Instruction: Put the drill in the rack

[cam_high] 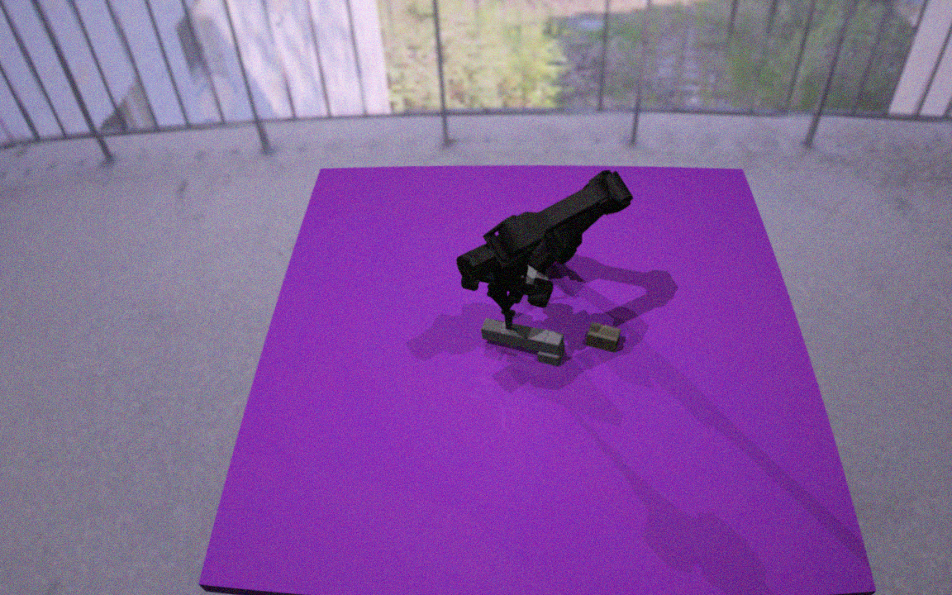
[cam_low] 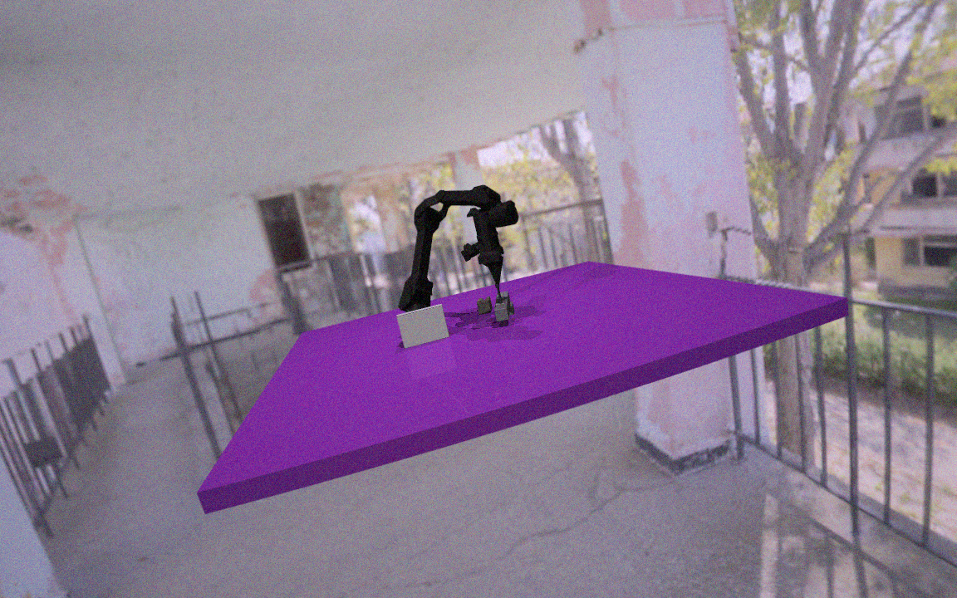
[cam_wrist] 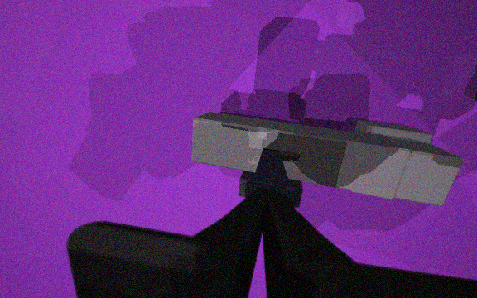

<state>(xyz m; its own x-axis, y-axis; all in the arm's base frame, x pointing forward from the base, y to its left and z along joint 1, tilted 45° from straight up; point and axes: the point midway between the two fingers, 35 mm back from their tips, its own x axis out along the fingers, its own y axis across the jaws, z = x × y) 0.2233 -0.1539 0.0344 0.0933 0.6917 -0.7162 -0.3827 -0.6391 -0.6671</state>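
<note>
Now: the dark key 30 mm below my gripper tip. From my gripper tip the other things lie so: long grey block 80 mm below, 40 mm to the left, 10 mm ahead; then rack 220 mm to the left, 100 mm below, 10 mm ahead.
</note>
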